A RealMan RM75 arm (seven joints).
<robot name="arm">
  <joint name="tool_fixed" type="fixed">
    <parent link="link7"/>
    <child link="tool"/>
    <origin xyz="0 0 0"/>
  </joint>
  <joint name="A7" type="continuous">
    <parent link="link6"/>
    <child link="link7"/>
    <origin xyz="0 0 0.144"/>
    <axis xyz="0 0 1"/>
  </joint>
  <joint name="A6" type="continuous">
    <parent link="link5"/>
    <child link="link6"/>
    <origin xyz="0 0 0"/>
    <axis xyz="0 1 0"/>
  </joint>
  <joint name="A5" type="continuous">
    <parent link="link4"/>
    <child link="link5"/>
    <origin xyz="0 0 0.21"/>
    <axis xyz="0 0 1"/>
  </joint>
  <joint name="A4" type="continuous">
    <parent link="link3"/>
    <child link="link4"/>
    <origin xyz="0 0 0"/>
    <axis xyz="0 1 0"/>
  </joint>
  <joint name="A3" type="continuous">
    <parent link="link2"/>
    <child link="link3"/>
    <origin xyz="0 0 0.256"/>
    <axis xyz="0 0 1"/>
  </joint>
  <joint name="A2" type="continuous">
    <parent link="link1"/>
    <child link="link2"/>
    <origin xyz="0 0 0"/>
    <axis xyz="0 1 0"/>
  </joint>
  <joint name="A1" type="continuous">
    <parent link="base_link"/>
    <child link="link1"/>
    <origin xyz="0 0 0.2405"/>
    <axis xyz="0 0 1"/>
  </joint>
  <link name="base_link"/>
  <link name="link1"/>
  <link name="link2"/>
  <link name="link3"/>
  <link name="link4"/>
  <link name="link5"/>
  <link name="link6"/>
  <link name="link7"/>
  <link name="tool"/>
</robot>
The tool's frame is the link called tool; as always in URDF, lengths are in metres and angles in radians. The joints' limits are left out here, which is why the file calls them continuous.
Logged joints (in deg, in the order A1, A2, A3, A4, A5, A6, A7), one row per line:
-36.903 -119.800 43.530 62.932 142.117 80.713 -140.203
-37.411 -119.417 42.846 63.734 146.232 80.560 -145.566
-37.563 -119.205 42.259 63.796 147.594 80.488 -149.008
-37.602 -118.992 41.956 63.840 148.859 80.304 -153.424
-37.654 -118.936 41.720 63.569 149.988 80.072 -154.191
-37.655 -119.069 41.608 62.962 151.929 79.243 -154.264
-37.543 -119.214 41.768 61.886 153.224 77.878 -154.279
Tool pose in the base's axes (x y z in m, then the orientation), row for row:
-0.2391 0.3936 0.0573 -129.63 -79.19 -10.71
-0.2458 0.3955 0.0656 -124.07 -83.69 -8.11
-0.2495 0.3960 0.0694 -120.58 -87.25 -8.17
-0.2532 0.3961 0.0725 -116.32 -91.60 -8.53
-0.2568 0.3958 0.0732 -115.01 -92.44 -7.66
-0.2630 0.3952 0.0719 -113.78 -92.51 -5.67
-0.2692 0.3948 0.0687 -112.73 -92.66 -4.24
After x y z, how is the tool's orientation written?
As a rotation vector, in degrees.
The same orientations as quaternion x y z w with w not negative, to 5 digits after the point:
-0.82647 -0.50488 -0.06828 0.23954
-0.79937 -0.53921 -0.05225 0.25985
-0.77963 -0.56413 -0.05282 0.26673
-0.75453 -0.59418 -0.05533 0.27310
-0.74777 -0.60103 -0.04980 0.27770
-0.74292 -0.60404 -0.03702 0.28609
-0.73843 -0.60696 -0.02777 0.29249

